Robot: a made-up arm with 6 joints.
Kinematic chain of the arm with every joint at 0, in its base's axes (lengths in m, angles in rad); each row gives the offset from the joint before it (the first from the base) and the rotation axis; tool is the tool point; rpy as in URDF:
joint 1: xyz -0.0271 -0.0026 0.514 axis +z
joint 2: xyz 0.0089 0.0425 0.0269 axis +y
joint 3: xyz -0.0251 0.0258 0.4 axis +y
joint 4: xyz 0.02 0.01 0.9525 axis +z
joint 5: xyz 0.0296 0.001 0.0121 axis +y
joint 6: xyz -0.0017 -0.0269 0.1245 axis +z
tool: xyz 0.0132 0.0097 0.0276 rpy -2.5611 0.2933 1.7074
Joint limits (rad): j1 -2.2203..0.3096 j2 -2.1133..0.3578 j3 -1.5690..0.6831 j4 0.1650..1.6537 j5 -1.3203..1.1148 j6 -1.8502..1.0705
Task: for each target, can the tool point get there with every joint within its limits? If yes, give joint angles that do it. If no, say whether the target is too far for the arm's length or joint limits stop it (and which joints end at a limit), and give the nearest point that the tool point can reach.
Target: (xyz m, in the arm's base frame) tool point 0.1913 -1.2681 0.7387
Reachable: no: joint limits stop it (at a limit: joint 2, joint 3, joint 5) | nearest point 0.1610 -1.0928 1.2712 | short by 0.561 m
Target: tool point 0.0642 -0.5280 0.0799
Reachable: no: joint limits stop it (at a limit: joint 2, joint 3, joint 4, joint 5, joint 6) | nearest point 0.0208 -0.2780 -0.4940 | short by 0.628 m
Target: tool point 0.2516 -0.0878 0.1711
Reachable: no: joint limits stop it (at a limit: joint 2, joint 3, joint 4, joint 5, joint 6) | nearest point 0.2402 -0.0843 -0.4940 | short by 0.665 m
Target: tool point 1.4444 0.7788 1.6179
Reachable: no: too far | nearest point 0.9925 0.4775 1.4288 | short by 0.575 m
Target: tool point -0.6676 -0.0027 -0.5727
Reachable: yes | joints 0.0248 -1.6382 -1.2956 1.2401 -0.6961 -0.7161
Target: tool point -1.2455 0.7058 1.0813
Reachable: yes | joints -0.4777 -1.0653 -0.2044 0.3606 -0.1696 0.0499
